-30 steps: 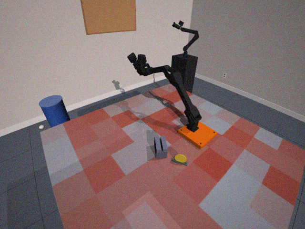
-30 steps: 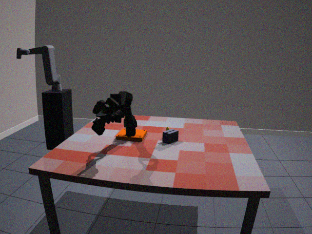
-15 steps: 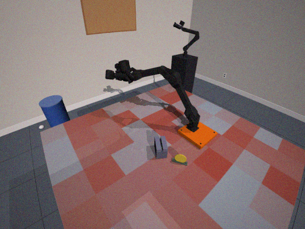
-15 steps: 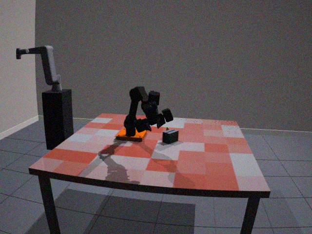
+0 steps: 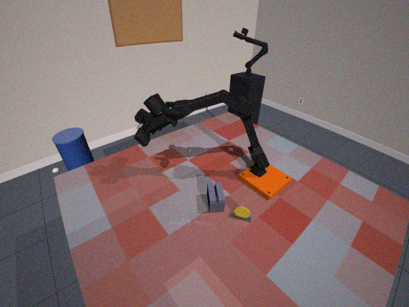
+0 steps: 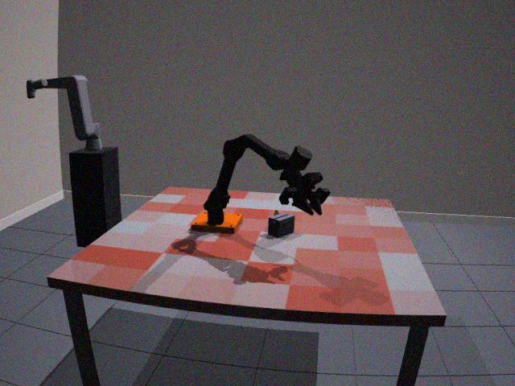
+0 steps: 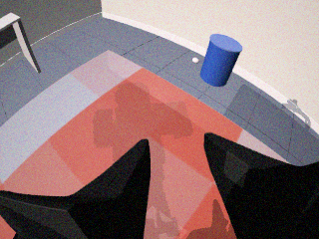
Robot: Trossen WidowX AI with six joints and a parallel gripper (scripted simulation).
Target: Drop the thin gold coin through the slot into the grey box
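My gripper tip is now 520 mm to the right of the gold coin, 180 mm above it and 160 mm past it.
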